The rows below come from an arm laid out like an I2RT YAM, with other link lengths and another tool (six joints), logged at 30 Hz.
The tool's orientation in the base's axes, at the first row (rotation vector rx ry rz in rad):
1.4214, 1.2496, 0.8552
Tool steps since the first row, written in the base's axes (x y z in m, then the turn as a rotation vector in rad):
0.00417, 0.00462, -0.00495, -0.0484, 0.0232, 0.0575
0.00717, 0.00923, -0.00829, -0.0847, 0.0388, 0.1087
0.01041, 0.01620, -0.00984, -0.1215, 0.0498, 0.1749
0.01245, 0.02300, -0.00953, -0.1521, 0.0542, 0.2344
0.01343, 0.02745, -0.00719, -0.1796, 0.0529, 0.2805
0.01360, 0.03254, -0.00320, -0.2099, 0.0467, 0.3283
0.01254, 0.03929, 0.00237, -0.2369, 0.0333, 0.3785
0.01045, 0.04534, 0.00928, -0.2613, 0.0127, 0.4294
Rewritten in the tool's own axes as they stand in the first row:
0.00590, -0.00349, 0.00403, 0.0061, 0.0446, -0.0645
0.01137, -0.00572, 0.00657, 0.0081, 0.0858, -0.1143
0.01899, -0.00604, 0.00839, 0.0039, 0.1411, -0.1670
0.02600, -0.00487, 0.00867, -0.0047, 0.1912, -0.2108
0.03028, -0.00213, 0.00803, -0.0167, 0.2288, -0.2472
0.03483, 0.00204, 0.00608, -0.0343, 0.2670, -0.2856
0.04056, 0.00751, 0.00223, -0.0584, 0.3081, -0.3197
0.04525, 0.01399, -0.00275, -0.0890, 0.3500, -0.3498

